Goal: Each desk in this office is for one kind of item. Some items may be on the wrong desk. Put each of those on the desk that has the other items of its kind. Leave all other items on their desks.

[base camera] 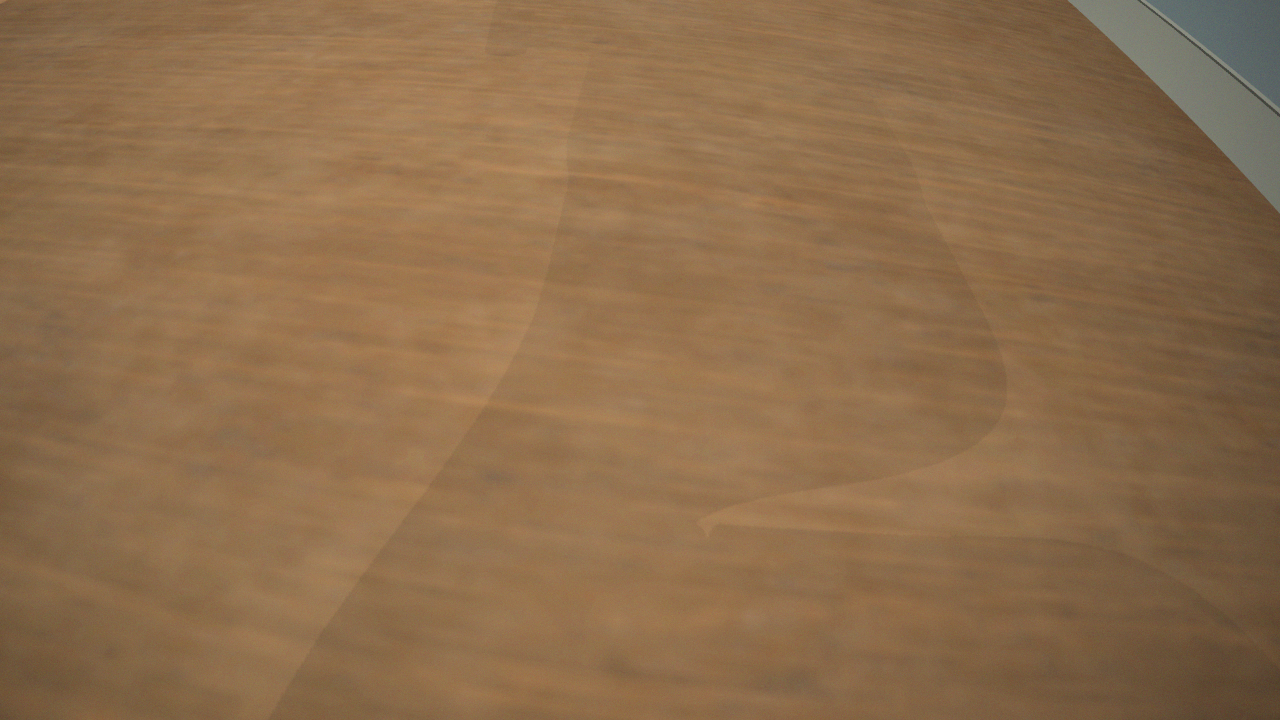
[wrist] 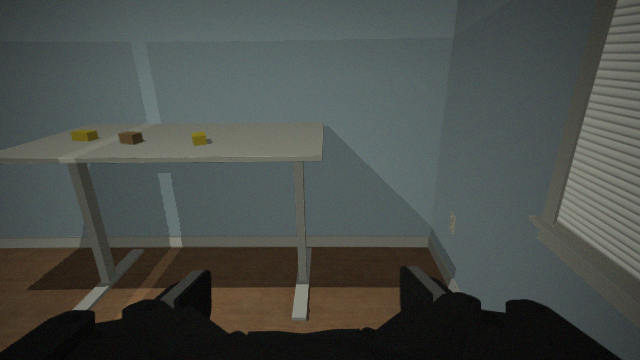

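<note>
In the wrist view a white desk stands against the blue wall, left of the middle. Three small blocks lie apart on its top. A yellow block is at the left, a brown block is to the right of it, and another yellow block is farther right. My gripper is open, with its fingers wide apart and no item between them. It is in front of the desk and apart from it. The base camera view shows no desk or items.
The desk's legs end in long feet on the wooden floor. A side wall with a window blind and a projecting sill is at the right. Shadows fall across the floor.
</note>
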